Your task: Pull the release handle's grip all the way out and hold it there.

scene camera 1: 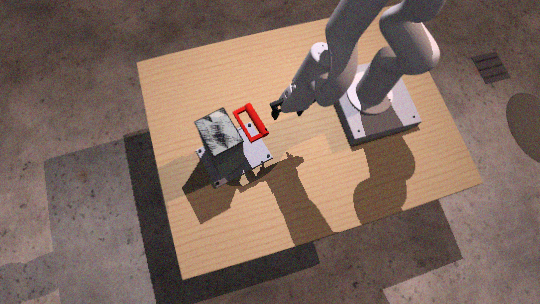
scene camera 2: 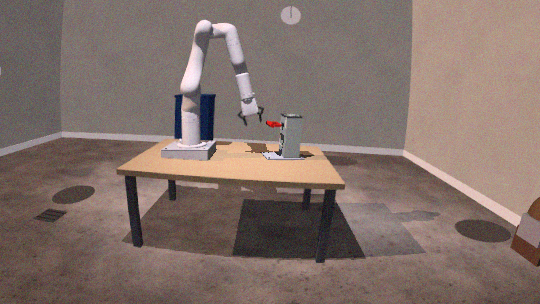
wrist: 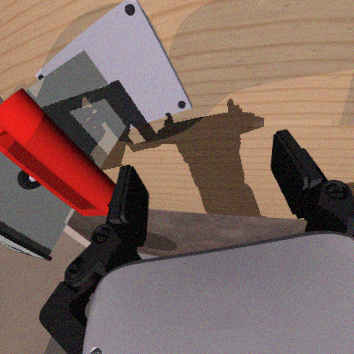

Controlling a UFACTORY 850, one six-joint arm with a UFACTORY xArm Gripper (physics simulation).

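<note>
The red release handle (scene camera 1: 258,119) (scene camera 2: 273,124) (wrist: 60,150), a rectangular loop with a thick grip bar, stands close in front of the upright grey housing (scene camera 1: 218,131) (scene camera 2: 291,137) (wrist: 30,210). In the wrist view it is at the left, partly cut off, and its lower end meets the left finger's outline. My gripper (scene camera 1: 287,115) (scene camera 2: 253,122) (wrist: 203,164) is open and empty. It is on the robot-base side of the handle, with a gap to it in both scene views. The handle is outside the fingers. The rod behind the handle is mostly hidden.
The housing stands on a pale base plate (scene camera 1: 258,150) (wrist: 150,70) with dark bolts, on the wooden table (scene camera 1: 200,250) (scene camera 2: 230,172). The robot's base block (scene camera 1: 382,127) (scene camera 2: 185,151) is at the table's other end. A blue object (scene camera 2: 208,117) stands behind the arm.
</note>
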